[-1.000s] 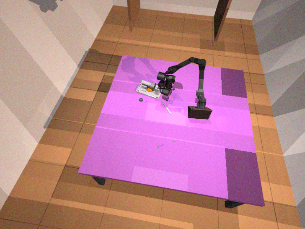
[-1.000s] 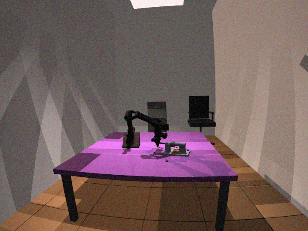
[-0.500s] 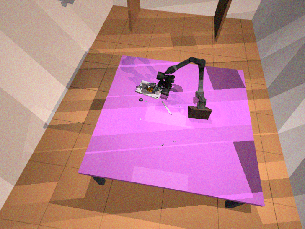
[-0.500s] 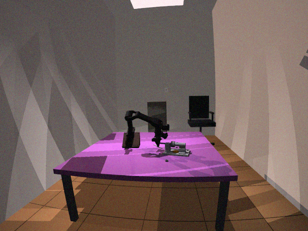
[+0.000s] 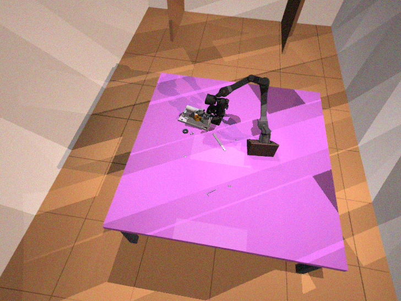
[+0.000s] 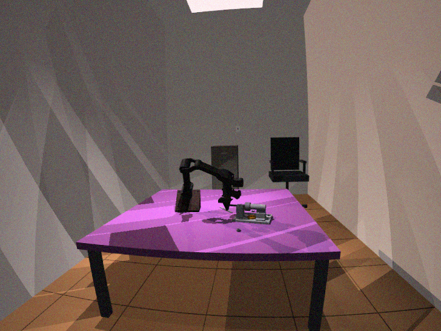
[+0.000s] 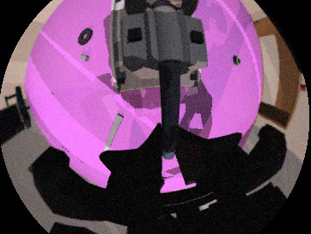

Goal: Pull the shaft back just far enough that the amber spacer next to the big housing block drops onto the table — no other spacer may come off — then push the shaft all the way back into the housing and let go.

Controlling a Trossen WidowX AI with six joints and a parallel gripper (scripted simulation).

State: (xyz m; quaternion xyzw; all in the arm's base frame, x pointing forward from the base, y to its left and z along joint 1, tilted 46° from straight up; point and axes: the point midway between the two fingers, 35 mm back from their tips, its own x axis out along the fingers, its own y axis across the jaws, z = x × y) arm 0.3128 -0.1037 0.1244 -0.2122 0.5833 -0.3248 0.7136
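Now: gripper tip 70 mm short of the thin dark shaft, 40 mm below it and 20 mm to the left of it. The rest, counted from my gripper tip: grey support block: 170 mm ahead, 40 mm to the right; then metal strip: 140 mm to the left, 40 mm below, 30 mm behind; then amber spacer: 160 mm ahead, 30 mm to the right, 30 mm below.
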